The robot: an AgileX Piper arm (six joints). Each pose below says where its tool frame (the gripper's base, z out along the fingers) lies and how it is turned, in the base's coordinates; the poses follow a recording.
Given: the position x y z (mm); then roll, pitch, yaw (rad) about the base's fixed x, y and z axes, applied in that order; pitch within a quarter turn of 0, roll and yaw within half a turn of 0.
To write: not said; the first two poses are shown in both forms.
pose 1, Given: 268 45 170 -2.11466 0.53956 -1.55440
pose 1, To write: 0.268 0.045 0.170 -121.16 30.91 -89.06
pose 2, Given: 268 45 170 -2.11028 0.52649 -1.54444
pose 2, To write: 0.268 0.045 0.170 -120.91 30.17 -88.49
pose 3, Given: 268 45 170 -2.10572 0.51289 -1.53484
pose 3, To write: 0.268 0.045 0.170 -120.65 29.39 -87.94
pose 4, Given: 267 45 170 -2.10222 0.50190 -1.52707
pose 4, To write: 0.267 0.045 0.170 -120.45 28.76 -87.49
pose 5, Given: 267 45 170 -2.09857 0.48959 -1.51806
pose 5, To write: 0.267 0.045 0.170 -120.24 28.05 -86.98
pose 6, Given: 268 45 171 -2.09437 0.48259 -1.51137
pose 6, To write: 0.268 0.045 0.171 -120.00 27.65 -86.60
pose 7, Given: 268 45 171 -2.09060 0.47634 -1.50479
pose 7, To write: 0.268 0.045 0.171 -119.78 27.29 -86.22
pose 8, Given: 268 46 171 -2.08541 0.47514 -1.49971
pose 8, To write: 0.268 0.046 0.171 -119.49 27.22 -85.93
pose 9, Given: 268 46 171 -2.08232 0.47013 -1.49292
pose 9, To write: 0.268 0.046 0.171 -119.31 26.94 -85.54
